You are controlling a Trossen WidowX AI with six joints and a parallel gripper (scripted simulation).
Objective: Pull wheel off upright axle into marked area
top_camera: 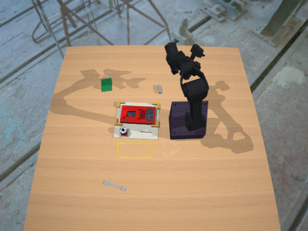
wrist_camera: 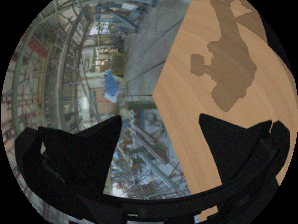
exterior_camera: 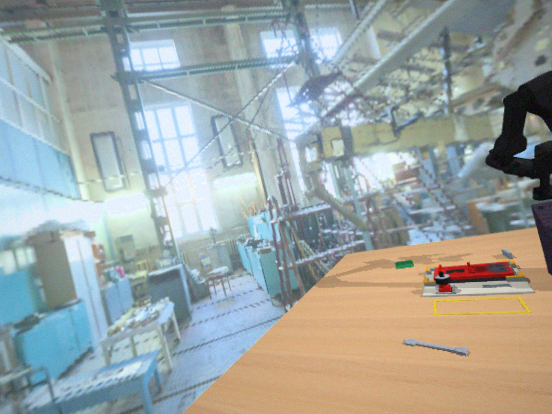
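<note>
Now: the wheel 42 cm ahead of my gripper tip, 32 cm to the left of it and 19 cm below it. From my gripper tip the other things lie so: grey wrench: 46 cm ahead, 60 cm to the left, 23 cm below; green patch: 56 cm ahead, 1 cm to the right, 23 cm below.
</note>
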